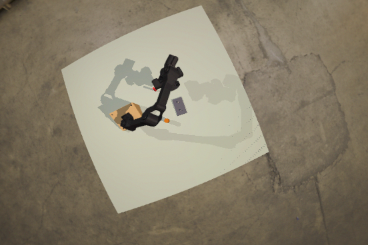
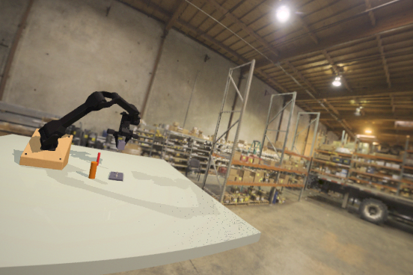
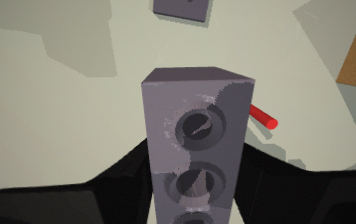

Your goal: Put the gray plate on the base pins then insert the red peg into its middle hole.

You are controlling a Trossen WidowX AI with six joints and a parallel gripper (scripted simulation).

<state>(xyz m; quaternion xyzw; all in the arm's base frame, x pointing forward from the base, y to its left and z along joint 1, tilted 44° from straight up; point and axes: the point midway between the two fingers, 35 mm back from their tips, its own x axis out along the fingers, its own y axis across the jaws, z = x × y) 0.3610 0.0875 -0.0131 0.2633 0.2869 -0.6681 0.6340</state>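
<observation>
My gripper tip is 10 mm past the gray base, 160 mm to the left of it and 130 mm above it. From my gripper tip the other things lie so: red peg: 110 mm behind, 20 mm to the left, 100 mm below; then gray plate: 30 mm above; then orange peg: 130 mm behind, 210 mm to the right, 100 mm below.
</observation>
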